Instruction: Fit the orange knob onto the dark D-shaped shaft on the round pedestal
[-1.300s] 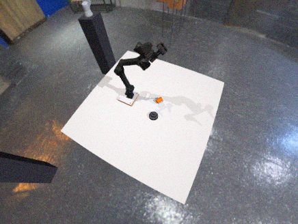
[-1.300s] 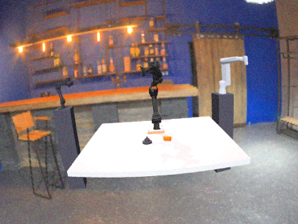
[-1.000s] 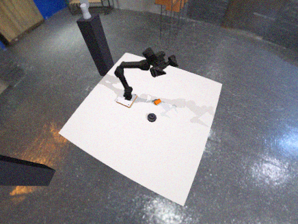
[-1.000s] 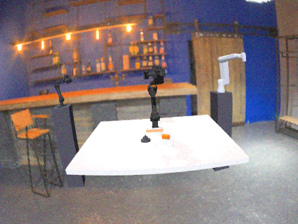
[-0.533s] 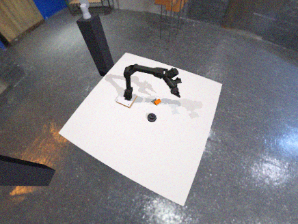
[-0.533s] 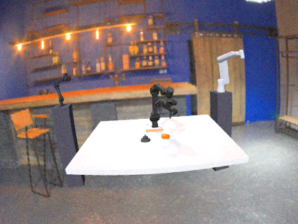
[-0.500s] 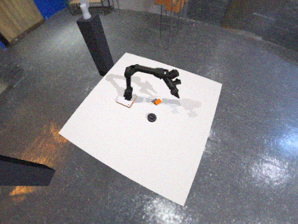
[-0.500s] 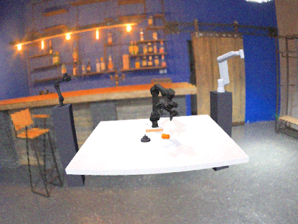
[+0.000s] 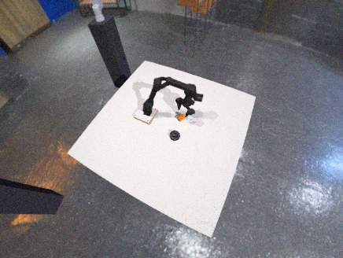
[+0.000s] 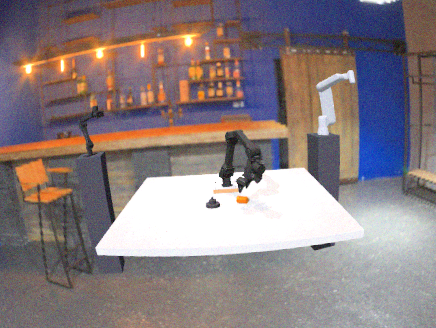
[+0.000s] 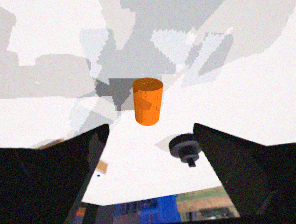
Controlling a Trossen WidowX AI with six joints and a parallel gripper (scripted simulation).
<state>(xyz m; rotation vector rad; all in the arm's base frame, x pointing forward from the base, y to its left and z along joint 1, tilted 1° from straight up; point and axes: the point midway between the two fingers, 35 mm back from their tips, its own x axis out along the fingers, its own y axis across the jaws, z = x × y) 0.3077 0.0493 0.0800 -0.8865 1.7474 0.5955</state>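
Now: gripper tip 60 mm above the orange knob, 10 mm to the left of it and 10 mm past it. Round my gripper tip: round pedestal: 180 mm to the right, 50 mm below, 10 mm behind.
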